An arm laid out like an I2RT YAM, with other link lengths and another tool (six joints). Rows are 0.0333 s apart.
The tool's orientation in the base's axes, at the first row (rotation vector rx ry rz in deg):
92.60 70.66 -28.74
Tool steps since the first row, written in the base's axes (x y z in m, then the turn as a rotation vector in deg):
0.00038 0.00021 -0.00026 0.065 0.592 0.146
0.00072 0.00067 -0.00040 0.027 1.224 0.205
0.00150 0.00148 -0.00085 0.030 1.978 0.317
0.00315 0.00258 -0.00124 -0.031 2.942 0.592
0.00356 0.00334 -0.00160 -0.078 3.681 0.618
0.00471 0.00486 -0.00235 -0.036 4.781 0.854
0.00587 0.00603 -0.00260 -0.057 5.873 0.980
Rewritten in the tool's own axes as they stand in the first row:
0.00045 0.00022 0.00001 0.191 0.137 -0.566
0.00092 0.00047 -0.00026 0.430 0.143 -1.156
0.00196 0.00098 -0.00060 0.700 0.212 -1.865
0.00344 0.00229 -0.00102 0.917 0.304 -2.842
0.00425 0.00250 -0.00145 1.228 0.289 -3.514
0.00601 0.00321 -0.00221 1.580 0.457 -4.570
0.00722 0.00416 -0.00287 1.991 0.518 -5.588

